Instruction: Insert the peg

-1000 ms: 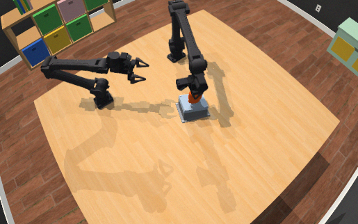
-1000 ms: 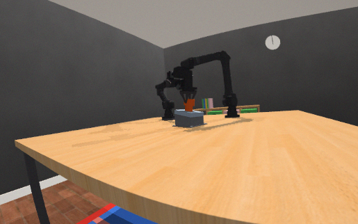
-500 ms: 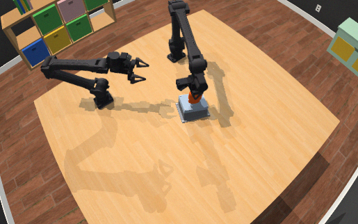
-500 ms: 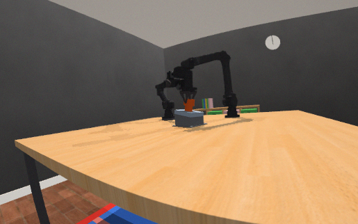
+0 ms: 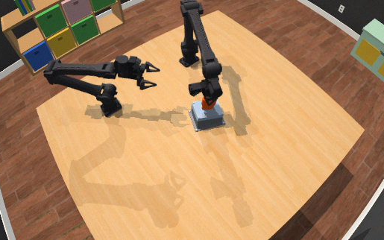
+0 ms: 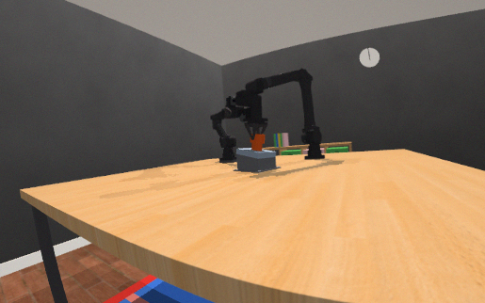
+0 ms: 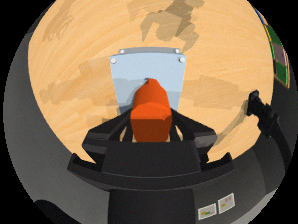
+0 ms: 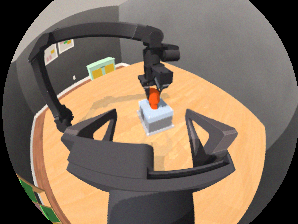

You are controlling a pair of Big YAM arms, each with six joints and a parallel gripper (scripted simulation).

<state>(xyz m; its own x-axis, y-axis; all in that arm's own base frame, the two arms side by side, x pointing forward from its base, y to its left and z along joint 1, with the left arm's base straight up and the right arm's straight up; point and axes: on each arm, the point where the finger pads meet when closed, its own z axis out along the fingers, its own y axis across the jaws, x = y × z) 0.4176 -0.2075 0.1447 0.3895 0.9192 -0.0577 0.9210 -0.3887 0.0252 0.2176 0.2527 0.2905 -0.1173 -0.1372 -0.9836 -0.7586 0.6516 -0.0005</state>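
The orange peg lies 20 mm below my left hand. From my left hand the other things lie so: blue-grey plate 10 mm to the right, 70 mm below.
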